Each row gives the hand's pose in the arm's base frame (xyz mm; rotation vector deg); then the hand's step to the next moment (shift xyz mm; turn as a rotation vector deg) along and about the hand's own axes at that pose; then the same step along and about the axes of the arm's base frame.
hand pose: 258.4 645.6 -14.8 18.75 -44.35 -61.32
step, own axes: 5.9 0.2 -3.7 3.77 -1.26 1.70
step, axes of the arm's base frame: 4.2 -5.5 -0.1 -1.07 -3.69 1.98
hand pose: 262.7 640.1 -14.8 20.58 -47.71 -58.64
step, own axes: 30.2 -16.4 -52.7 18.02 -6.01 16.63
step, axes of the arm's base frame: 37.5 -39.8 -31.1 -11.53 -16.73 14.98
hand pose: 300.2 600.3 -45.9 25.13 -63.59 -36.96
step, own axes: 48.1 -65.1 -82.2 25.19 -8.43 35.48
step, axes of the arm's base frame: 73.2 -79.7 -40.0 -27.39 -23.53 25.70
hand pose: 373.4 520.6 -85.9 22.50 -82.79 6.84
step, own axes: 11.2 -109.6 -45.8 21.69 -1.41 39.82
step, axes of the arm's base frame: 78.9 -88.5 -13.2 -34.13 -17.89 23.93
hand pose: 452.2 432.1 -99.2 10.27 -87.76 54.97
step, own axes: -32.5 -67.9 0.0 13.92 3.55 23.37
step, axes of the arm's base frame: 49.3 -56.8 2.4 -23.00 -7.21 13.09
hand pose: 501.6 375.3 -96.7 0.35 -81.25 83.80
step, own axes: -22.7 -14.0 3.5 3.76 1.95 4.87
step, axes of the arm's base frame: 17.1 -20.6 -3.0 -5.96 -0.65 2.39
